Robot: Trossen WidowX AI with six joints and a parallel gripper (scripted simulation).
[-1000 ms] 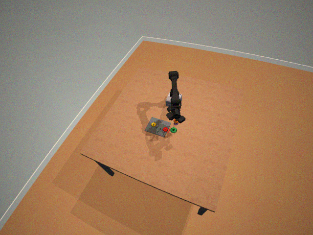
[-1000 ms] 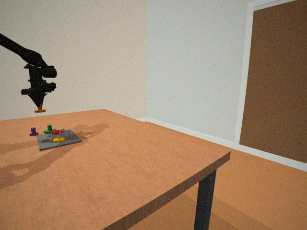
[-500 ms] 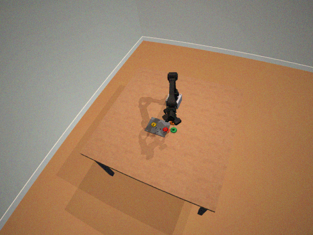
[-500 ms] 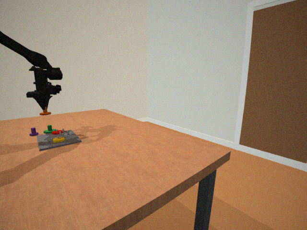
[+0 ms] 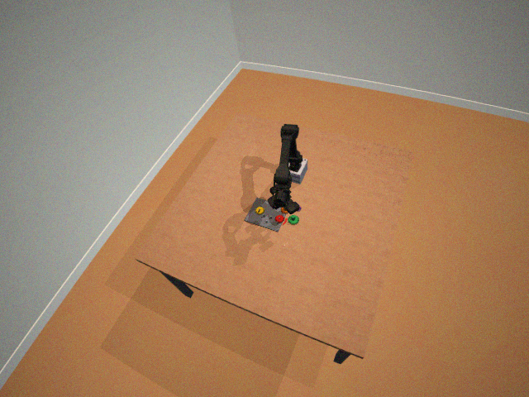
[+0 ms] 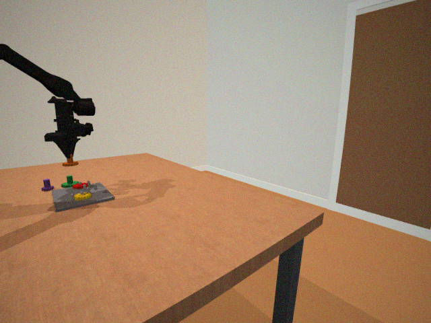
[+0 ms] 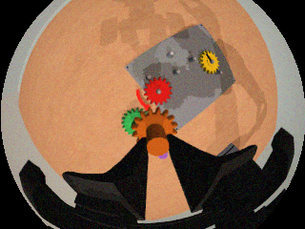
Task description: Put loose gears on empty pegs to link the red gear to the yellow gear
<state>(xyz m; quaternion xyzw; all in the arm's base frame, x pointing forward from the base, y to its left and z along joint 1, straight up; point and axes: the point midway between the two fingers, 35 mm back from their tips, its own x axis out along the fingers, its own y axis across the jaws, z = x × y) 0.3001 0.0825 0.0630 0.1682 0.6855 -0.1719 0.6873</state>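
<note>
My gripper tip is 10 cm above the red gear, 3 cm to the left of it and 2 cm short of it. Round my gripper tip: red arrow (11 cm below, 2 cm ahead); then orange gear (1 cm below); then green gear (10 cm below, 4 cm to the left, 1 cm behind).
</note>
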